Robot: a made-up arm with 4 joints.
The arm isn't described. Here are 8 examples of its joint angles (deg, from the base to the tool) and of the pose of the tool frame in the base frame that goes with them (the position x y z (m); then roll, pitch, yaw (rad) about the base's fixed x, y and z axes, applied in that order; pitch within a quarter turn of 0, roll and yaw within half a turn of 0).
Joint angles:
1: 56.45 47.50 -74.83 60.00
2: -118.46 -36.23 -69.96 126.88
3: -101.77 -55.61 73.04 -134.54
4: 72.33 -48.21 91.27 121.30
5: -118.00 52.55 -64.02 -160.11
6: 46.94 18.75 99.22 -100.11
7: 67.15 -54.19 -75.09 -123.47
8: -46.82 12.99 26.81 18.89
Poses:
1: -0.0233 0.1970 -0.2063 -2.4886 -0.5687 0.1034
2: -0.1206 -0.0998 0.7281 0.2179 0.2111 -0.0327
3: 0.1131 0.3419 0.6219 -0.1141 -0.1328 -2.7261
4: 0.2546 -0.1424 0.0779 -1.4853 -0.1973 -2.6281
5: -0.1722 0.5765 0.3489 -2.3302 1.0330 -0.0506
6: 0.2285 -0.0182 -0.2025 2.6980 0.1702 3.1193
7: -0.1172 -0.2143 -0.2161 1.8424 0.1791 0.9632
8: -0.0542 -0.0425 0.2505 -0.1804 -0.5785 1.6261
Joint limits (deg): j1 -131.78..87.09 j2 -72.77..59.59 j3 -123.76..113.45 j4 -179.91..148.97
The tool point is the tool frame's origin. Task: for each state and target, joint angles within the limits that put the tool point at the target. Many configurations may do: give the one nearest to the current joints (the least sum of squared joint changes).
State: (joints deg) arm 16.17 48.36 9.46 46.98
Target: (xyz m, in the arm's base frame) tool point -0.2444 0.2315 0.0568
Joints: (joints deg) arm 36.57 59.59 -10.49 43.08
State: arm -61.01 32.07 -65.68 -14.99
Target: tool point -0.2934 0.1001 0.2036
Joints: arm -67.25 57.62 -78.97 -51.98
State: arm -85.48 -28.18 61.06 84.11
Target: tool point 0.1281 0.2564 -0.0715
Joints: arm -71.82 -33.28 106.57 103.71
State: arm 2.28 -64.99 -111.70 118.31
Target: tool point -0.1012 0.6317 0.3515
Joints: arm -12.67 -37.27 -123.76 113.61
